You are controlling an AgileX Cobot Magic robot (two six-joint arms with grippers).
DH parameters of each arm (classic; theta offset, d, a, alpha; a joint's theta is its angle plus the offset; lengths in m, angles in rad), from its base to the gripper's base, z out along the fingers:
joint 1: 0 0.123 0 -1.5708
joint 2: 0.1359 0 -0.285 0
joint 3: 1.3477 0 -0.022 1.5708
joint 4: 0 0.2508 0 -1.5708
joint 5: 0 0 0.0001 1.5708
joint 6: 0 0.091 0 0
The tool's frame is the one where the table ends.
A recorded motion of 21 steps. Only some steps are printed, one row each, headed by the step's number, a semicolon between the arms.
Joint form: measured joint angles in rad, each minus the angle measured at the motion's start. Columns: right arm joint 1, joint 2, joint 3, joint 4, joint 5, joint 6; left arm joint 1, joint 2, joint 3, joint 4, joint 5, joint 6.
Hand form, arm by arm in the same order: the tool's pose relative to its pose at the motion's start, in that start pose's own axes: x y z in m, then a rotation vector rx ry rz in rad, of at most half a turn. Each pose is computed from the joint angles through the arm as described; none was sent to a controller.
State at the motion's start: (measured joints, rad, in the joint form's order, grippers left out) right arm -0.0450 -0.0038 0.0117 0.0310 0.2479 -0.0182; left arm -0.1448 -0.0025 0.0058 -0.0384 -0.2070 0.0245
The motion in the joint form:
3: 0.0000 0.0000 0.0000 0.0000 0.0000 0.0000; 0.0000 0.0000 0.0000 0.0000 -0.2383 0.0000
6: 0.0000 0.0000 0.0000 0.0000 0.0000 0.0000; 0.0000 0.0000 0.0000 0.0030 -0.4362 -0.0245
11: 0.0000 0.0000 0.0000 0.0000 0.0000 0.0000; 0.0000 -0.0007 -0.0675 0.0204 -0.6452 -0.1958
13: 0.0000 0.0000 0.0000 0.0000 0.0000 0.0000; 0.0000 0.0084 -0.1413 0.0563 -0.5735 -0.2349
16: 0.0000 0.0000 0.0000 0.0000 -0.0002 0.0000; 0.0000 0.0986 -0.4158 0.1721 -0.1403 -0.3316
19: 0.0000 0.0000 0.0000 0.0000 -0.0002 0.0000; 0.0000 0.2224 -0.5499 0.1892 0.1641 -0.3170
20: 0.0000 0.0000 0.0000 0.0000 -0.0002 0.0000; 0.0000 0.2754 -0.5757 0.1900 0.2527 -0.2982
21: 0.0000 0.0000 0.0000 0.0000 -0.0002 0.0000; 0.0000 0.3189 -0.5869 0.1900 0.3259 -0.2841
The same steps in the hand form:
3: 0.0000 0.0000 0.0000 0.0000 0.0000 0.0000; -0.0215 0.0005 -0.0025 -0.0058 -0.2382 0.0000
6: 0.0000 0.0000 0.0000 0.0000 0.0000 0.0000; -0.0384 0.0008 -0.0085 -0.0041 -0.4362 -0.0214
11: 0.0000 0.0000 0.0000 0.0000 0.0000 0.0000; -0.0765 -0.0003 -0.0207 0.0646 -0.7114 -0.1704
13: 0.0000 0.0000 0.0000 0.0000 0.0000 0.0000; -0.0946 -0.0029 -0.0190 0.0940 -0.7014 -0.1752
16: 0.0000 0.0000 0.0000 0.0000 -0.0002 0.0000; -0.1443 -0.0067 0.0004 0.0963 -0.4480 -0.1567
19: 0.0000 0.0000 0.0000 0.0000 -0.0002 0.0000; -0.1511 -0.0035 0.0274 0.0269 -0.1616 -0.1286
20: 0.0000 0.0000 0.0000 0.0000 -0.0002 0.0000; -0.1459 -0.0023 0.0393 0.0043 -0.0481 -0.1095
21: 0.0000 0.0000 0.0000 0.0000 -0.0002 0.0000; -0.1377 -0.0013 0.0487 -0.0135 0.0557 -0.0952

